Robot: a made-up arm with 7 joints. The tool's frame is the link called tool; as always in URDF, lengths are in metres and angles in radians. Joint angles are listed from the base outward.
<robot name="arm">
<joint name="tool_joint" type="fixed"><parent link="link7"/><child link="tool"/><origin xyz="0.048 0.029 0.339" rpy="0 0 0"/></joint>
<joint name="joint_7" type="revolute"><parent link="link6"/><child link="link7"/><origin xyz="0.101 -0.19 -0.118" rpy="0 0 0"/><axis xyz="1 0 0"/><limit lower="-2.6" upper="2.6"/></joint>
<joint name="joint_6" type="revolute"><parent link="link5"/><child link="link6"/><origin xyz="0.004 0.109 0.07" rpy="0 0 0"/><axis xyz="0 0 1"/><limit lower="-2.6" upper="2.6"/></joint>
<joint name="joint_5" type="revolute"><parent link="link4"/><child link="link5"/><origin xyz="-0.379 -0.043 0.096" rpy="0 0 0"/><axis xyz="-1 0 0"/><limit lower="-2.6" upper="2.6"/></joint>
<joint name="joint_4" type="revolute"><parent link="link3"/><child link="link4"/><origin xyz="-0.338 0.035 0.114" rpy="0 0 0"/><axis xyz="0 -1 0"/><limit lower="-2.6" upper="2.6"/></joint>
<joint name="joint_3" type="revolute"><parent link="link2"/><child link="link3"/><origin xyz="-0.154 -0.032 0.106" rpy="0 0 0"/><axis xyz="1 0 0"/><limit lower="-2.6" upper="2.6"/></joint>
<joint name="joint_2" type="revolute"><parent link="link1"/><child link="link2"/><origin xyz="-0.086 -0.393 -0.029" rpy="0 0 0"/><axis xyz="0 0 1"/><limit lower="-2.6" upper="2.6"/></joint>
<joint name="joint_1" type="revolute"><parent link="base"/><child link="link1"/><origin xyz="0 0 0.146" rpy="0 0 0"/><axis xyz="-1 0 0"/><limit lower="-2.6" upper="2.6"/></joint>
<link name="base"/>
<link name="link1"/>
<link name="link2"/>
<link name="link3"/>
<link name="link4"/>
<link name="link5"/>
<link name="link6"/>
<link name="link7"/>
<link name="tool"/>
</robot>
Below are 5 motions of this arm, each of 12 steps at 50 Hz.
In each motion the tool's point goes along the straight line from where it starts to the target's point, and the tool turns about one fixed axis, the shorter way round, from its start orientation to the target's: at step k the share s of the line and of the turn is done. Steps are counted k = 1, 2, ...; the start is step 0. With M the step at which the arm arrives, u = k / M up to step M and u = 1 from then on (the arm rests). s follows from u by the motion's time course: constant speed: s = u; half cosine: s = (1 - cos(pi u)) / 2; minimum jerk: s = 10 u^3 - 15 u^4 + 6 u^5.
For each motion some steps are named. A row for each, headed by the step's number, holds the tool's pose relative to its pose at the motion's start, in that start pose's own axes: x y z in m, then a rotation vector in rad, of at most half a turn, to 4 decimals.
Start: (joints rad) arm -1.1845 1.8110 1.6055 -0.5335 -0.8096 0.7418 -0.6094
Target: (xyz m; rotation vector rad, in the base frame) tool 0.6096 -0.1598 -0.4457 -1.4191 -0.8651 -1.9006
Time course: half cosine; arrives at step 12
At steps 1, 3, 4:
1: 0.0013 -0.0031 0.0007 0.0081 0.0011 -0.0012
3: 0.0111 -0.0264 0.0062 0.0699 0.0093 -0.0106
4: 0.0189 -0.0451 0.0106 0.1194 0.0159 -0.0181

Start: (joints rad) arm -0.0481 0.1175 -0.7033 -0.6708 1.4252 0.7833 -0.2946
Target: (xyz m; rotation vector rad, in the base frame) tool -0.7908 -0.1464 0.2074 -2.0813 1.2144 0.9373
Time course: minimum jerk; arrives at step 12
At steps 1, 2, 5, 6, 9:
1: 0.0000 -0.0001 0.0000 -0.0001 0.0004 -0.0008
2: 0.0001 -0.0006 -0.0001 -0.0009 0.0030 -0.0054
5: 0.0008 -0.0058 -0.0010 -0.0083 0.0294 -0.0523
6: 0.0012 -0.0084 -0.0015 -0.0120 0.0423 -0.0754
9: 0.0022 -0.0150 -0.0027 -0.0215 0.0759 -0.1352

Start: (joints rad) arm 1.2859 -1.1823 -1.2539 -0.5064 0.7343 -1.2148 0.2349
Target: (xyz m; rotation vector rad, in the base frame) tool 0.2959 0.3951 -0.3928 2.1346 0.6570 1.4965
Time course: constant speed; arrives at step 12
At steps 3, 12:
3: 0.0039 -0.0110 0.0111 0.0393 0.0177 0.0016
12: 0.0158 -0.0442 0.0442 0.1573 0.0709 0.0065

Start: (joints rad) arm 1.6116 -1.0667 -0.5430 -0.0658 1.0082 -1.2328 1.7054
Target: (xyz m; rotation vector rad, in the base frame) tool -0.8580 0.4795 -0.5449 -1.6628 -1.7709 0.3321
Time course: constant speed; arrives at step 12
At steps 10, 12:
10: -0.0008 -0.1580 0.0188 0.0769 -0.0701 -0.0683
12: -0.0010 -0.1896 0.0226 0.0923 -0.0841 -0.0819

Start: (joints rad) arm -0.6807 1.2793 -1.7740 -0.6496 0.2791 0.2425 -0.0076
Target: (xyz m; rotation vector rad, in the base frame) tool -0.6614 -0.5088 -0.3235 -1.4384 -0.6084 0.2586
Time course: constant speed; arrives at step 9
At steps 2, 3, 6, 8, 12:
2: -0.0051 -0.0062 -0.0105 -0.0248 -0.0150 0.0036
3: -0.0076 -0.0093 -0.0158 -0.0372 -0.0225 0.0055
6: -0.0153 -0.0186 -0.0315 -0.0745 -0.0449 0.0109
8: -0.0203 -0.0249 -0.0421 -0.0993 -0.0599 0.0146
12: -0.0229 -0.0280 -0.0473 -0.1117 -0.0674 0.0164

